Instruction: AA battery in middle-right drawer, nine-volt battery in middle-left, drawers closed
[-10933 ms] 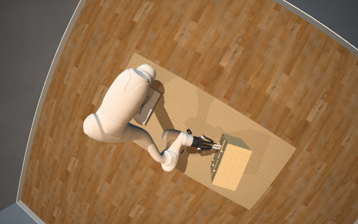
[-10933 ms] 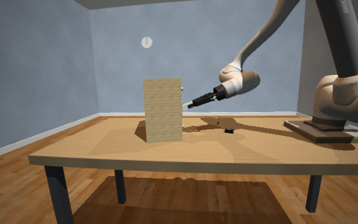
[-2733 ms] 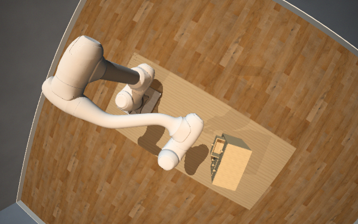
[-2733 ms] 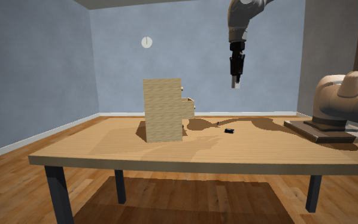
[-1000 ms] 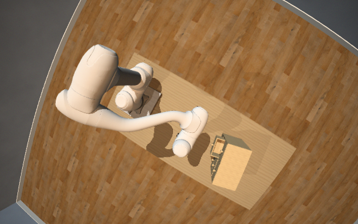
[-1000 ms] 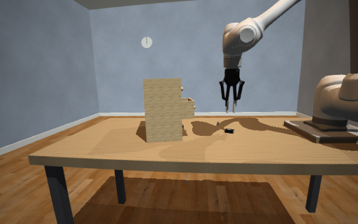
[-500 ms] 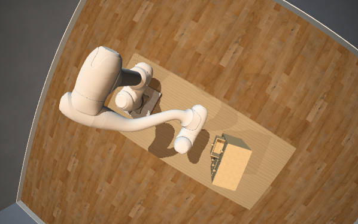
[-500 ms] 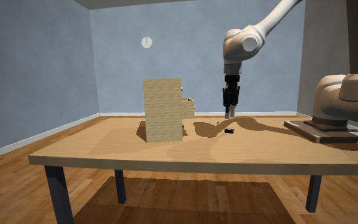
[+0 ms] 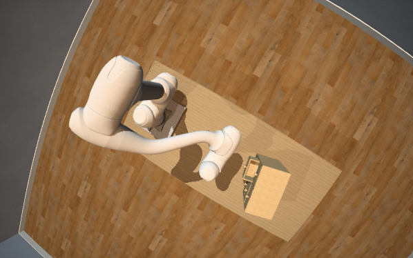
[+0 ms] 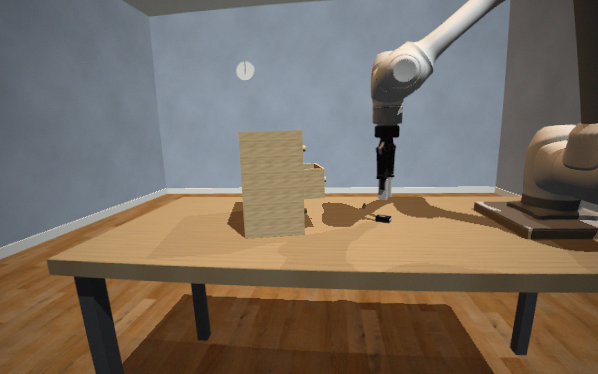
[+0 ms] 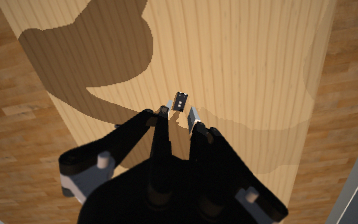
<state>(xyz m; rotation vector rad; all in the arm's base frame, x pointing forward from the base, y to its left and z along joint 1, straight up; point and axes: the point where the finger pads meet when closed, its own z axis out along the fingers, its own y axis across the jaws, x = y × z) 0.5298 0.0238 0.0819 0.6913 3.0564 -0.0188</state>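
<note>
Now: hand 10 cm above the black nine-volt battery and 1 cm past it. Round my hand: black AA battery: 18 cm to the right, 11 cm below, 5 cm ahead; then orange AA battery: 37 cm ahead, 5 cm to the right.
</note>
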